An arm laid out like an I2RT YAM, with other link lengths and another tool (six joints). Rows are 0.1 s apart.
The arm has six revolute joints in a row. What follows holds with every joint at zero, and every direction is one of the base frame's.
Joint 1 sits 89.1 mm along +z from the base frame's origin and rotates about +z.
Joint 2 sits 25.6 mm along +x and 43.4 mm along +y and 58.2 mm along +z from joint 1 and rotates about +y.
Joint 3 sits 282.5 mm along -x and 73.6 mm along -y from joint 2 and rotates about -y.
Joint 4 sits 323.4 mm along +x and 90.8 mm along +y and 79.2 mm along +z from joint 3 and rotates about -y.
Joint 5 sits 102.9 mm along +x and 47.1 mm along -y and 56.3 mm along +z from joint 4 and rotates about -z.
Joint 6 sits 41.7 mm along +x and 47.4 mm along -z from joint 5 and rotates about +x.
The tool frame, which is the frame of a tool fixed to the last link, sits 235 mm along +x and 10 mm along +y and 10 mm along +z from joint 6; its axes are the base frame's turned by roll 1.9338, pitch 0.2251 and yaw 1.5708 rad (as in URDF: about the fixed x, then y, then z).
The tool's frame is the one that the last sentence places.
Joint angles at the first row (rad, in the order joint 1, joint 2, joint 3, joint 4, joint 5, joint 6):
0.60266 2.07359 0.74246 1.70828 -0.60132 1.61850
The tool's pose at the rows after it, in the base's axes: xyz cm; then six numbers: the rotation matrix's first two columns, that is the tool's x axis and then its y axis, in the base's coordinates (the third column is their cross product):
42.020 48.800 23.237 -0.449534 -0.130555 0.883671 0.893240 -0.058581 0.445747
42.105 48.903 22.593 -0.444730 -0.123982 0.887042 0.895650 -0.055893 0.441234
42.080 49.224 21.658 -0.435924 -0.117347 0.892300 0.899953 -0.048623 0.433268
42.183 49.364 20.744 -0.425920 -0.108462 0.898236 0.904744 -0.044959 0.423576
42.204 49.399 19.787 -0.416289 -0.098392 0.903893 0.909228 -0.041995 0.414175
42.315 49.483 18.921 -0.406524 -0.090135 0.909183 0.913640 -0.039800 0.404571
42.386 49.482 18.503 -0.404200 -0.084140 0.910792 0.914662 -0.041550 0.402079
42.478 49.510 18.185 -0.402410 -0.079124 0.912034 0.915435 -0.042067 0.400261
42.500 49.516 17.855 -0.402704 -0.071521 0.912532 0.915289 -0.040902 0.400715
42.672 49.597 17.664 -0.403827 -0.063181 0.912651 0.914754 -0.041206 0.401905
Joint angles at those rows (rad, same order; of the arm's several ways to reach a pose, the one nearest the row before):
0.60652 2.08624 0.74247 1.70562 -0.60132 1.61424
0.60708 2.09829 0.74450 1.70503 -0.60124 1.61066
0.61149 2.11758 0.74967 1.70453 -0.60122 1.60783
0.61282 2.13301 0.75172 1.70180 -0.59992 1.60543
0.61361 2.14680 0.74901 1.70142 -0.59840 1.60192
0.61436 2.16202 0.75105 1.69996 -0.59653 1.60043
0.61512 2.16865 0.75042 1.69969 -0.59255 1.59623
0.61533 2.17358 0.75162 1.69710 -0.59060 1.59263
0.61513 2.17500 0.74973 1.69192 -0.59052 1.58489
0.61516 2.17354 0.75194 1.67972 -0.58872 1.57595

